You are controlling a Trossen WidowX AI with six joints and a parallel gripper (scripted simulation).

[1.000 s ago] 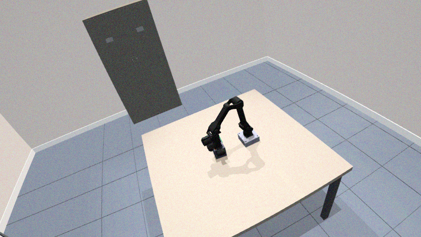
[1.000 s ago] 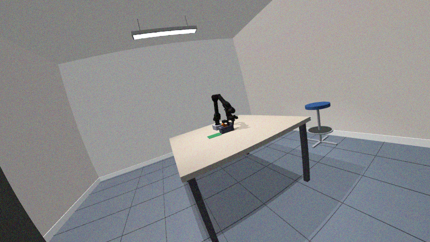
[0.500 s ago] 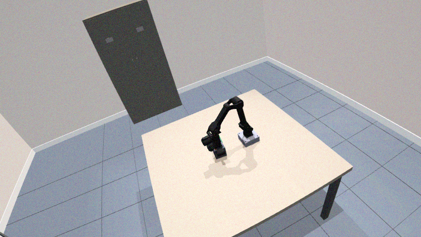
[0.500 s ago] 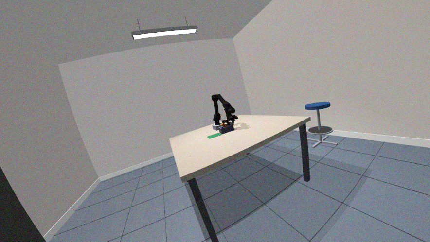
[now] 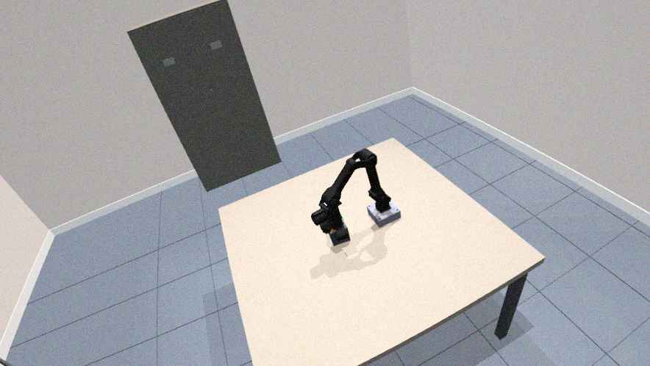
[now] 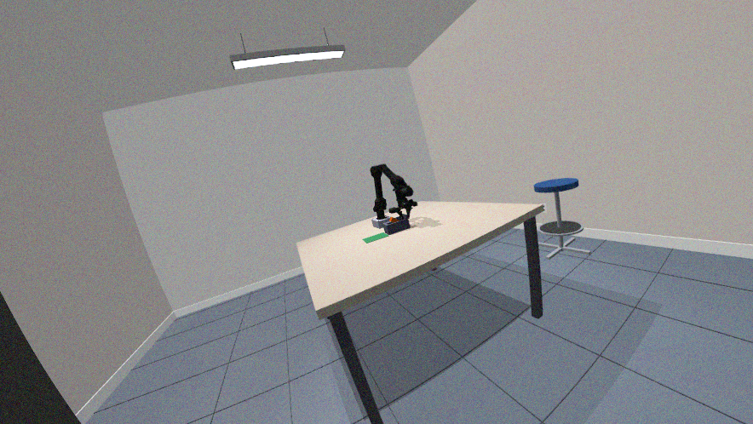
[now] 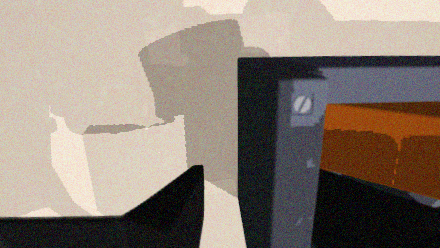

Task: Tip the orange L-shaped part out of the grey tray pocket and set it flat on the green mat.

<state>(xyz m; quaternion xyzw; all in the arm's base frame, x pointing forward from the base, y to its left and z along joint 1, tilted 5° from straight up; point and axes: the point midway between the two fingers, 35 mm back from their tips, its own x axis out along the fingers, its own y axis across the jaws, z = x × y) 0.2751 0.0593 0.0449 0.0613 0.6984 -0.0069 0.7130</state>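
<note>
Right now the orange L-shaped part is 10 mm behind my gripper tip, 50 mm to the right of it and 10 mm below it. Round my gripper tip: green mat 20 mm behind, 230 mm to the right, 60 mm below.
</note>
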